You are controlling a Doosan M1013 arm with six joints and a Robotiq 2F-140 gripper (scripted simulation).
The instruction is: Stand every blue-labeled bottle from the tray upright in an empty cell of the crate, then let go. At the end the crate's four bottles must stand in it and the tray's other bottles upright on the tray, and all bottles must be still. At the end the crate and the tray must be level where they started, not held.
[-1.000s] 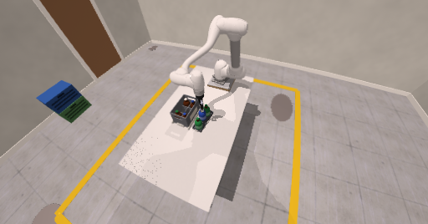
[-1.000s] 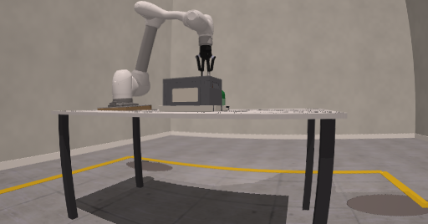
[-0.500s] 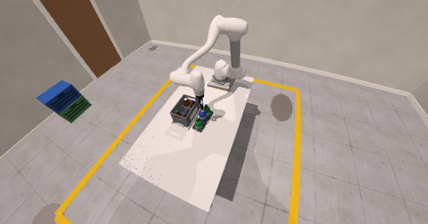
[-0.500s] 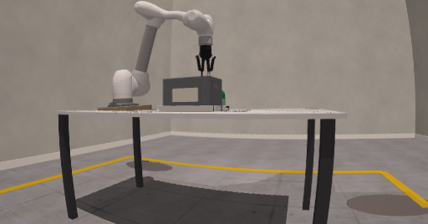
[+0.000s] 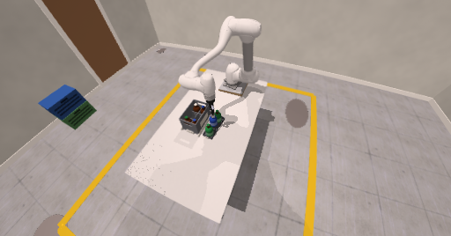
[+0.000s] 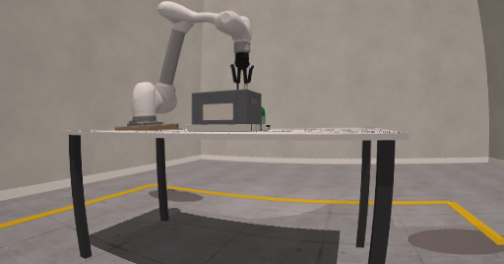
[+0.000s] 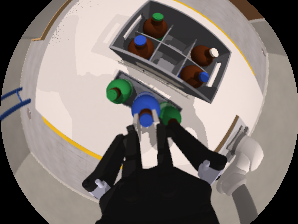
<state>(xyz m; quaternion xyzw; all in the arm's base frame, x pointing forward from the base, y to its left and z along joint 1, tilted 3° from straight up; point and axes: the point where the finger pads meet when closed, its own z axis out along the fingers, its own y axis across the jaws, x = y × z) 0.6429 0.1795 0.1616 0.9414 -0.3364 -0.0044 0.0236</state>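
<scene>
Right now the blue-labeled bottle is 90 mm below my hand. The rest, counted from my hand: grey crate: 40 mm ahead, 190 mm to the right, 130 mm below; then tray: 200 mm below; then green bottle: 90 mm ahead, 10 mm to the left, 130 mm below.
</scene>
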